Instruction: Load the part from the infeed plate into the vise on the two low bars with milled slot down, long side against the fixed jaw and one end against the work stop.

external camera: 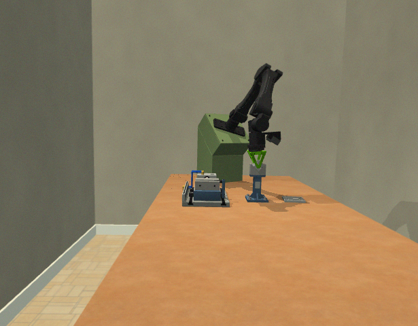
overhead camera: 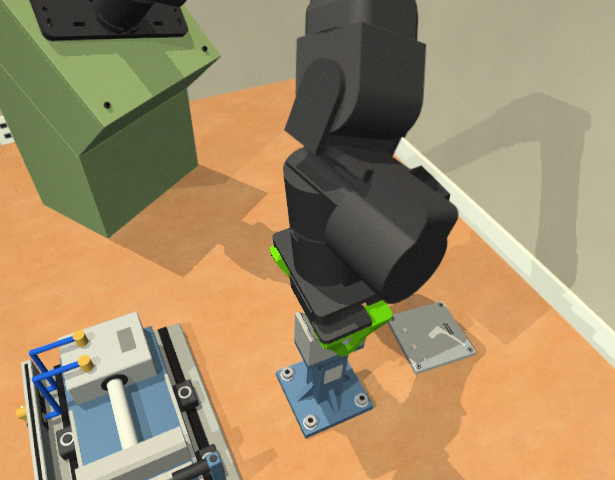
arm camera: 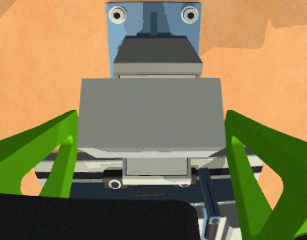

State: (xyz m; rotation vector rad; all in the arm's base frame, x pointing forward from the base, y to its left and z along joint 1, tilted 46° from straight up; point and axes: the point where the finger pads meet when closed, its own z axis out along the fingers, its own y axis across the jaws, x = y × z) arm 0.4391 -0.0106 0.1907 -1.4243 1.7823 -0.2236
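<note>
Right now my hand is 10 mm to the right of the grey part. The rest, counted from my hand: moving jaw: 10 mm ahead, 220 mm to the right, 80 mm below; then infeed plate: 10 mm ahead, 170 mm to the left, 150 mm below; then work stop: 50 mm ahead, 180 mm to the right, 70 mm below.
</note>
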